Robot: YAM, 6 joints.
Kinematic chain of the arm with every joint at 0, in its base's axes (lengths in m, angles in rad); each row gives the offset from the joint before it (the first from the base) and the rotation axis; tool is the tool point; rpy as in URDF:
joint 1: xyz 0 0 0.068 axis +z
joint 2: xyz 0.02 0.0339 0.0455 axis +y
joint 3: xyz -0.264 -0.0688 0 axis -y
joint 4: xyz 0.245 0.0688 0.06 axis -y
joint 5: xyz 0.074 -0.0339 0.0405 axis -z
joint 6: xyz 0.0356 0 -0.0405 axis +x
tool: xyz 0 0 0 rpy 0 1.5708 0
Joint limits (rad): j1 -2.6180..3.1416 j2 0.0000..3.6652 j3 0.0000..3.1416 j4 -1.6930..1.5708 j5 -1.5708..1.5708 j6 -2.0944..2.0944
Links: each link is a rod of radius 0.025 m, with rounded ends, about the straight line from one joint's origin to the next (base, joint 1, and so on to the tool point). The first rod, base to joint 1, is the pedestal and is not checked.
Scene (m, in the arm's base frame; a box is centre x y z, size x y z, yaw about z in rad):
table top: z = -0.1
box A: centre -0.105 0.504 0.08 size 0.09 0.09 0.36 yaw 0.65
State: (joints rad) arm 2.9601 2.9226 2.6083 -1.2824 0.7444 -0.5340
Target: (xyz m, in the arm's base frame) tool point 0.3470 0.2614 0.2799
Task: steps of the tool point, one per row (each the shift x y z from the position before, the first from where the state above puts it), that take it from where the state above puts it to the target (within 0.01 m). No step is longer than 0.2 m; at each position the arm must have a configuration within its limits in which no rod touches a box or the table.
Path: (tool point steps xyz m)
1: 0.0417 0.1454 0.0717
2: 0.0909 0.1237 0.0749
3: 0.1285 0.0840 0.0765
4: 0.1475 0.0321 0.0761
5: 0.1431 -0.0054 -0.0245
6: 0.1307 -0.0483 -0.0203
7: 0.1057 -0.0829 -0.0158
8: 0.0725 -0.1060 -0.0107

